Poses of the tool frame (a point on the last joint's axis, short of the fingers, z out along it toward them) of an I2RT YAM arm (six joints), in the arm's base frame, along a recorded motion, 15 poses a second.
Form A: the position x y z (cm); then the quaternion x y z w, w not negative.
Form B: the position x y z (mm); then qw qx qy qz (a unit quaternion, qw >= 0). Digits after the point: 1 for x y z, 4 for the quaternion.
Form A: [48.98 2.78 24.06 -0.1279 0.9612 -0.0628 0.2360]
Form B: [489.8 27.8 240.6 0.2360 -0.1279 0.9612 -0.0628]
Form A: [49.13 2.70 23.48 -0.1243 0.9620 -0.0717 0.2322]
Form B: [491.3 27.0 234.8 0.2322 -0.1243 0.9620 -0.0717]
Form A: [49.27 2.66 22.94 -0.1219 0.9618 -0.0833 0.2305]
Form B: [492.7 26.6 229.4 0.2305 -0.1219 0.9618 -0.0833]
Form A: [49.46 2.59 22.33 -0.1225 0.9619 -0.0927 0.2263]
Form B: [494.6 25.9 223.3 0.2263 -0.1225 0.9619 -0.0927]
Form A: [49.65 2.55 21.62 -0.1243 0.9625 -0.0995 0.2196]
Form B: [496.5 25.5 216.2 0.2196 -0.1243 0.9625 -0.0995]
